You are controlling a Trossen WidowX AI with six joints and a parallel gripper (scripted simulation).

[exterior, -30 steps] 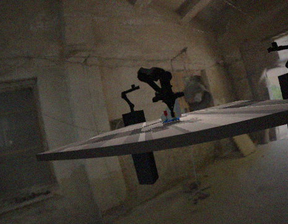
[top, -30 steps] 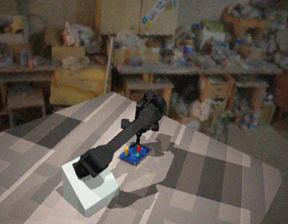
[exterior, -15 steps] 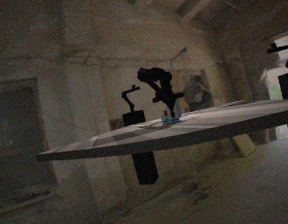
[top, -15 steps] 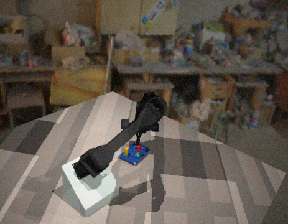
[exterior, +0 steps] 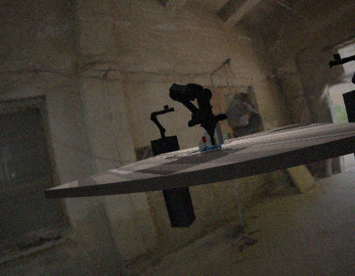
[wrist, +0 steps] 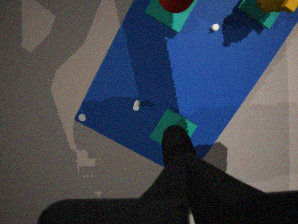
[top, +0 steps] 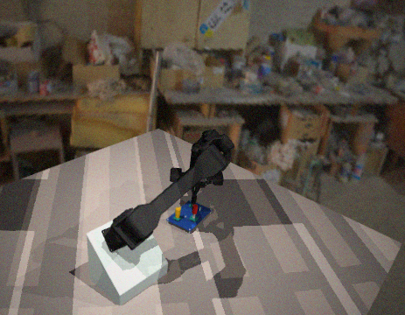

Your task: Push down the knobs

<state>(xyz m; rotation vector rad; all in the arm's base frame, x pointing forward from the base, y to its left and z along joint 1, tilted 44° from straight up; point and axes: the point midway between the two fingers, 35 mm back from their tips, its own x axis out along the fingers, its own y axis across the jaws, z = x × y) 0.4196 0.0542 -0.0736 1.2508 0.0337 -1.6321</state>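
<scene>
Now: gripper tip 2 cm above the black knob. Also, from my gripper tip: yellow knob: 10 cm behind, 2 cm to the right, 2 cm below.
</scene>
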